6 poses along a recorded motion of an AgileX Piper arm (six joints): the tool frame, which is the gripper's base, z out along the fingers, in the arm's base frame.
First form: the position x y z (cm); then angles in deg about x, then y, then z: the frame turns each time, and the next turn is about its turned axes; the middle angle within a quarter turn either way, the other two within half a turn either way.
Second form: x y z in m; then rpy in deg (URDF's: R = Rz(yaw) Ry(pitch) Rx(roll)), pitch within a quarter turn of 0, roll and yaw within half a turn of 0. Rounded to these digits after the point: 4 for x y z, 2 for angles.
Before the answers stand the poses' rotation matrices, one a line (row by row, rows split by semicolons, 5 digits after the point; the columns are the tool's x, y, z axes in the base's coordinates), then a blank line. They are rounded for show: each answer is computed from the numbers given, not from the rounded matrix.
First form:
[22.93 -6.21 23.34 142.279 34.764 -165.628]
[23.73 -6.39 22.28 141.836 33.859 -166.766]
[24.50 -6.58 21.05 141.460 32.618 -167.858]
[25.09 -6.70 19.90 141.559 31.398 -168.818]
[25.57 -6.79 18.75 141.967 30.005 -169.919]
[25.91 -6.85 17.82 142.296 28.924 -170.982]
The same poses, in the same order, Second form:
-0.79580 0.20391 0.57020; -0.14160 0.85284 -0.50261; -0.58877 -0.48072 -0.64981
-0.80836 0.19010 0.55715; -0.15513 0.84418 -0.51312; -0.56788 -0.50122 -0.65291
-0.82344 0.17716 0.53904; -0.16382 0.83532 -0.52479; -0.54324 -0.52044 -0.65881
-0.83736 0.16553 0.52098; -0.16586 0.83119 -0.53067; -0.52088 -0.53077 -0.66856
-0.85261 0.15158 0.50008; -0.16548 0.82943 -0.53354; -0.49565 -0.53766 -0.68210
-0.86444 0.13719 0.48365; -0.16812 0.82776 -0.53529; -0.47379 -0.54404 -0.69249

[0.2293 -0.0621 0.2334 -143.51 36.07 -169.91]
[0.2373 -0.0639 0.2228 -142.49 34.60 -169.14]
[0.2450 -0.0658 0.2105 -141.69 32.90 -168.75]
[0.2509 -0.0670 0.1990 -141.55 31.39 -168.80]
[0.2557 -0.0679 0.1875 -141.75 29.71 -169.02]
[0.2591 -0.0685 0.1782 -141.85 28.28 -168.99]

